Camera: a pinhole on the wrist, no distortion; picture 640 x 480 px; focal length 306.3 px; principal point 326.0 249.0 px. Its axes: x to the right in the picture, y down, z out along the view. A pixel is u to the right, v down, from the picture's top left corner.
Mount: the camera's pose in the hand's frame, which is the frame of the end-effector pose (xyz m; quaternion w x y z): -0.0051 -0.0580 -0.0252 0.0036 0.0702 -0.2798 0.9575
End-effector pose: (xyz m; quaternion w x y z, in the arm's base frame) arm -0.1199 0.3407 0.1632 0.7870 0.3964 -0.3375 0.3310
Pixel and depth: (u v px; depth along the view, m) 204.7 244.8 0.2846
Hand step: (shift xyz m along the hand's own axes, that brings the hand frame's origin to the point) 0.1444 -0.2037 0.1987
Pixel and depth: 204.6 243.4 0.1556
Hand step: 0.0767 -0.1371 0.0976
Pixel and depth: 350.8 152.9 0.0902
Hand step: 0.0009 -0.0827 0.0661
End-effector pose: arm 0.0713 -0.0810 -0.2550 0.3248 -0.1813 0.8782 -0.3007
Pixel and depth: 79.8 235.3 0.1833
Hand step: 0.1654 -0.1446 0.1119
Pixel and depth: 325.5 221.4 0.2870
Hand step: 0.0346 -0.1901 0.2278
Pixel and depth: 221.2 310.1 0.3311
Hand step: 0.1479 -0.2876 0.2000
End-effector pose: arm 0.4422 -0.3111 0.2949 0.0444 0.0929 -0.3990 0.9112
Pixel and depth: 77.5 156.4 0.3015
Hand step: 0.2812 -0.1349 0.2415
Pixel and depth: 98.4 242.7 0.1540
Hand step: 0.1287 -0.1342 0.0893
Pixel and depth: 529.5 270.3 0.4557
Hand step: -0.2460 -0.3389 0.3790
